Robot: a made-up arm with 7 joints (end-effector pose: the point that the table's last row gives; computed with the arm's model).
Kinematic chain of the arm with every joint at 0, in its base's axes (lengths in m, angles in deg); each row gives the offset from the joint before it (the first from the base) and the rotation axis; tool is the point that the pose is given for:
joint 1: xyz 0 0 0.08 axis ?
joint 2: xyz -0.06 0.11 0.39 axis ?
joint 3: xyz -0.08 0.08 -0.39 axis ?
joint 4: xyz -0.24 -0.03 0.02 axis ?
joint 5: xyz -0.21 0 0.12 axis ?
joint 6: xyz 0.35 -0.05 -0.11 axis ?
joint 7: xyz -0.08 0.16 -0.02 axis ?
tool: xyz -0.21 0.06 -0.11
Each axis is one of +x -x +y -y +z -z.
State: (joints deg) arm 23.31 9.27 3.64 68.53 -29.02 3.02 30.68
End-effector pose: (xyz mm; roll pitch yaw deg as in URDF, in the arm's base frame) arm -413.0 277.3 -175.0 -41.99 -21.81 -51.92
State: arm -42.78 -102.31 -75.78 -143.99 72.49 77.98 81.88
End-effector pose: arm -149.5 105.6 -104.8 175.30 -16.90 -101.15
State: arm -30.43 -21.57 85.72 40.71 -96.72 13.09 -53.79
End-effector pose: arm 88.9 -185.4 412.1 -70.71 26.53 29.60
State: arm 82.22 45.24 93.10 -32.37 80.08 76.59 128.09
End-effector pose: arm -359.6 -19.3 242.7 -69.91 29.67 58.05
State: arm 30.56 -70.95 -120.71 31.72 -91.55 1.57 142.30
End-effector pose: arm 226.6 -191.5 -305.2 45.03 -22.10 109.08
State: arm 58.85 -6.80 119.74 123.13 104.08 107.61 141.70
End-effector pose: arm -463.0 237.0 174.7 -10.82 30.61 -64.83
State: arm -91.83 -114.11 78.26 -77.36 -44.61 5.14 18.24
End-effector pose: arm 355.1 11.5 212.6 148.46 0.95 -148.51
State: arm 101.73 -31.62 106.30 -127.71 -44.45 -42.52 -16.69
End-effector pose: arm 31.3 299.8 -51.9 4.53 80.07 -94.36
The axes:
joint 1: -y
joint 2: -z
joint 3: +y
joint 4: -x
joint 5: +z
joint 6: +z
joint 7: +y

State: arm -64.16 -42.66 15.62 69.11 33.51 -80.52 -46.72
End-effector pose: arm -472.3 -89.9 113.8 -34.22 -7.40 54.43
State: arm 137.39 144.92 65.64 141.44 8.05 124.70 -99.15
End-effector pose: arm -201.6 95.1 -241.2 -88.45 -62.60 -148.88
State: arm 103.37 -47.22 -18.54 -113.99 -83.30 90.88 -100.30
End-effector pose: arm 281.6 -48.0 -459.2 -165.52 -45.89 -64.64
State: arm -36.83 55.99 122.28 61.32 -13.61 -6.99 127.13
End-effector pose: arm 172.5 267.2 5.3 93.20 -79.29 -92.53
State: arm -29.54 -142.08 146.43 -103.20 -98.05 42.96 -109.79
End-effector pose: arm -64.7 -77.5 531.3 -86.65 9.73 64.66
